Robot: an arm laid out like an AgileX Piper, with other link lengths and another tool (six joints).
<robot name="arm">
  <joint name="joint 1" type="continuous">
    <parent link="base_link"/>
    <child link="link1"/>
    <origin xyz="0 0 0.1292"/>
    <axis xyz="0 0 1"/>
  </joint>
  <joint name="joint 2" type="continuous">
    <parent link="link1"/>
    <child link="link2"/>
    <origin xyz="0 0 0"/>
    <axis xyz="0 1 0"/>
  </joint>
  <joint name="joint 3" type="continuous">
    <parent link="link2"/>
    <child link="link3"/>
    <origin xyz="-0.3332 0 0.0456"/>
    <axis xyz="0 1 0"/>
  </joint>
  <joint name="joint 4" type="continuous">
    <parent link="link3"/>
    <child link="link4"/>
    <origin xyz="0.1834 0 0.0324"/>
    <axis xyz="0.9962 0 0.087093"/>
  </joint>
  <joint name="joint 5" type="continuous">
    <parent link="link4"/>
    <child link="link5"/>
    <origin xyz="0 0 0"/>
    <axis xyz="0 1 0"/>
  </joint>
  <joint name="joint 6" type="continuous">
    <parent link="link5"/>
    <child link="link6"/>
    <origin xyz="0.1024 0 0.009"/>
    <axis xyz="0.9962 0 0.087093"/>
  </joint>
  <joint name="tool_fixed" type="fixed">
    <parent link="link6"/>
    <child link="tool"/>
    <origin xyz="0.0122 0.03 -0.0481" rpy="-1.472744 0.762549 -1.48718"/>
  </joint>
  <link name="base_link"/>
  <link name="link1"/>
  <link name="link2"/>
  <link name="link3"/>
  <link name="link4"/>
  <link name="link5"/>
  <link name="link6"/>
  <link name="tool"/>
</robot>
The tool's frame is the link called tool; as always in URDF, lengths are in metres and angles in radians. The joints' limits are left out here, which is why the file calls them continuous.
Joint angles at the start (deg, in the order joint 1, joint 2, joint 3, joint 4, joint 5, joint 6): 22.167, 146.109, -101.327, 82.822, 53.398, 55.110
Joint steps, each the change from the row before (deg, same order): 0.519, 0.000, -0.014, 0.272, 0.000, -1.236; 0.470, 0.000, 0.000, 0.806, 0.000, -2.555; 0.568, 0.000, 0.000, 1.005, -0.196, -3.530; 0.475, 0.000, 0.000, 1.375, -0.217, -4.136; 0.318, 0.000, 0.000, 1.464, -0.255, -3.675; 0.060, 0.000, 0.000, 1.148, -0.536, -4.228; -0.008, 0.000, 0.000, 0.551, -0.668, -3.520; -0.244, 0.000, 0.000, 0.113, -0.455, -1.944; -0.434, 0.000, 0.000, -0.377, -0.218, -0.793; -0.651, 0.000, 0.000, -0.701, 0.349, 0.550; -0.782, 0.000, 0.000, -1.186, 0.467, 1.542; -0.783, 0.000, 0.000, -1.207, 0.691, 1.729
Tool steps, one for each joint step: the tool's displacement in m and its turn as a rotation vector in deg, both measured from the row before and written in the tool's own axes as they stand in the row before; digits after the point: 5 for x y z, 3 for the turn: 0.00455, -0.00036, 0.00324, 0.068, 0.418, -1.313; 0.00528, 0.00027, 0.00250, -0.387, 0.457, -2.277; 0.00636, 0.00037, 0.00302, -0.525, 0.343, -3.174; 0.00601, 0.00102, 0.00213, -0.874, 0.221, -3.511; 0.00424, 0.00144, 0.00106, -1.009, -0.020, -2.925; 0.00261, 0.00076, -0.00025, -0.802, -0.530, -3.566; 0.00162, -0.00018, -0.00016, -0.286, -0.679, -3.193; -0.00074, -0.00059, -0.00142, -0.037, -0.634, -1.789; -0.00222, -0.00120, -0.00238, 0.230, -0.488, -0.864; -0.00361, -0.00136, -0.00378, 0.261, -0.090, 0.377; -0.00473, -0.00202, -0.00436, 0.566, -0.010, 1.132; -0.00447, -0.00194, -0.00446, 0.540, 0.194, 1.327
